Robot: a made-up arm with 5 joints. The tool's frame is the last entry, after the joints.
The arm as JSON. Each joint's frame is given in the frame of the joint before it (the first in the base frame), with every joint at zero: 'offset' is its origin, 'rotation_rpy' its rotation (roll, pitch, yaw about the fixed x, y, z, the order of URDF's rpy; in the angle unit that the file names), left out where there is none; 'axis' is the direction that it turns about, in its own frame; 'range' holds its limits. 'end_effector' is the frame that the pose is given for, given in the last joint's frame.
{
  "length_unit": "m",
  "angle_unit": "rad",
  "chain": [
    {
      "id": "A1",
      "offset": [
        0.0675,
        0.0,
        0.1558
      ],
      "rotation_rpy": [
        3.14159,
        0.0,
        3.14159
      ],
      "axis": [
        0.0,
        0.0,
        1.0
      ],
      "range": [
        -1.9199,
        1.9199
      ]
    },
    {
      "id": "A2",
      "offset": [
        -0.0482,
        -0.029,
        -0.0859
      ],
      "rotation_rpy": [
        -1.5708,
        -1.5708,
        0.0
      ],
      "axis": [
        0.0,
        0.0,
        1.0
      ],
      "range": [
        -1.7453,
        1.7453
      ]
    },
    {
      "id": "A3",
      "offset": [
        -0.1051,
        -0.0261,
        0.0
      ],
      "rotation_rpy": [
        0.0,
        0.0,
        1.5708
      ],
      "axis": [
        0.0,
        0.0,
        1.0
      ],
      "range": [
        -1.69,
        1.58
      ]
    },
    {
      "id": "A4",
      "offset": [
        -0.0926,
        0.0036,
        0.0
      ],
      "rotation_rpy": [
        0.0,
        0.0,
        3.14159
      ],
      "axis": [
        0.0,
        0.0,
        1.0
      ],
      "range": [
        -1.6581,
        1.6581
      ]
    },
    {
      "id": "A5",
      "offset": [
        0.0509,
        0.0,
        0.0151
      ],
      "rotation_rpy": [
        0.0,
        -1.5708,
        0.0
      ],
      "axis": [
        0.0,
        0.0,
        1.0
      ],
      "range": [
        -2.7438,
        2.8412
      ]
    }
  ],
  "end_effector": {
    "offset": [
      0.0,
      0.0,
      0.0
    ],
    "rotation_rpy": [
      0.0,
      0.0,
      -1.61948
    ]
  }
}
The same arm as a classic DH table. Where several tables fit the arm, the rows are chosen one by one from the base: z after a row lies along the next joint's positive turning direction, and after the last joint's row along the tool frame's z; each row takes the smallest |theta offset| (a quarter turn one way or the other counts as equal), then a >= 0, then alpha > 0; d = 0 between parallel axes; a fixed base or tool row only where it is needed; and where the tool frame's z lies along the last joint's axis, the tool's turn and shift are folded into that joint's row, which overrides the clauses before.
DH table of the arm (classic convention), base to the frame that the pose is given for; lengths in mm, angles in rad. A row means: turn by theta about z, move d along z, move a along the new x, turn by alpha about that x. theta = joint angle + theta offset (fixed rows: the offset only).
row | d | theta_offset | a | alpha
base (fixed) | 0 | 0 | 67.5 | 3.1416
A1 | -241.7 | 0 | 48.2 | 1.5708
A2 | 0 | -1.3274 | 108.3 | 0
A3 | 0 | 1.2885 | 92.7 | 0
A4 | -13.9 | -1.5319 | 0 | 1.5708
A5 | -50.9 | -0.0487 | 0 | 0
Joint limits (rad, base to tool): -1.9199..1.9199 -1.7453..1.7453 -1.69..1.58 -1.6581..1.6581 -2.7438..2.8412

